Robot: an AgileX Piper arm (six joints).
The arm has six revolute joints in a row. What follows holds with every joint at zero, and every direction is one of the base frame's. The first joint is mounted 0.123 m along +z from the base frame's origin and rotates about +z. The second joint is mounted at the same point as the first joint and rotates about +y. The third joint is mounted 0.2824 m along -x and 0.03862 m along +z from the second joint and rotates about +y. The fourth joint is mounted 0.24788 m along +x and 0.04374 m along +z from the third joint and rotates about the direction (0.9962, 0, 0.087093). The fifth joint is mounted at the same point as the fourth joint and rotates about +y. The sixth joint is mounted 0.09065 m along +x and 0.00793 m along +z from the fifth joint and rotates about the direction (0.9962, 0, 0.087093). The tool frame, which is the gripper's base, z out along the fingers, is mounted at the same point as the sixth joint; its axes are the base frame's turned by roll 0, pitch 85.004 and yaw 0 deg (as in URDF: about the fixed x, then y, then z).
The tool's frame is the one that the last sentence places.
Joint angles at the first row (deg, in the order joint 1, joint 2, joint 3, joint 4, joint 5, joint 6):
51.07, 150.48, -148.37, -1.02, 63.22, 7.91
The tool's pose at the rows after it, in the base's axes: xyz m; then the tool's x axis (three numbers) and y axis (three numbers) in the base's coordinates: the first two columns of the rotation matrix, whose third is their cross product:
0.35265 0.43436 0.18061 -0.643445 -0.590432 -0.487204 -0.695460 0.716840 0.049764
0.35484 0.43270 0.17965 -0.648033 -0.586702 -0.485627 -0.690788 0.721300 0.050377
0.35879 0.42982 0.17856 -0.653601 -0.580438 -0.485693 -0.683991 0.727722 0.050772
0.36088 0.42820 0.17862 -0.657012 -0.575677 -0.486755 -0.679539 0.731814 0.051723
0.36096 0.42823 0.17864 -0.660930 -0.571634 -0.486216 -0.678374 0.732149 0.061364
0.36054 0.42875 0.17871 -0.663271 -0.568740 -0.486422 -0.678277 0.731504 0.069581
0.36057 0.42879 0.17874 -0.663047 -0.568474 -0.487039 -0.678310 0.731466 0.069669
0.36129 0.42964 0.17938 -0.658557 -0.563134 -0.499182 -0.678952 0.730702 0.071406
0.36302 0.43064 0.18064 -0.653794 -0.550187 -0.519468 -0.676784 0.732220 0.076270
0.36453 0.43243 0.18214 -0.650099 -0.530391 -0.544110 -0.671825 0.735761 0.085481
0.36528 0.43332 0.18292 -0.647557 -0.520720 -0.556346 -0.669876 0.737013 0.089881
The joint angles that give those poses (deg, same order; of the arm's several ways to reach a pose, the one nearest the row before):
51.07, 150.83, -148.36, -1.02, 63.22, 7.91
50.79, 150.93, -148.37, -1.02, 63.22, 8.00
50.29, 151.05, -148.37, -1.02, 63.10, 8.05
50.02, 151.05, -148.36, -1.02, 63.02, 8.14
49.94, 151.05, -148.37, -0.46, 62.97, 8.14
49.94, 151.06, -148.38, 0.00, 62.88, 8.14
49.94, 151.05, -148.36, 0.00, 62.84, 8.14
49.94, 151.05, -148.36, 0.00, 62.02, 8.14
49.87, 151.05, -148.40, 0.00, 60.67, 8.35
49.87, 151.05, -148.40, 0.00, 58.92, 8.93
49.87, 151.05, -148.40, 0.00, 58.04, 9.18

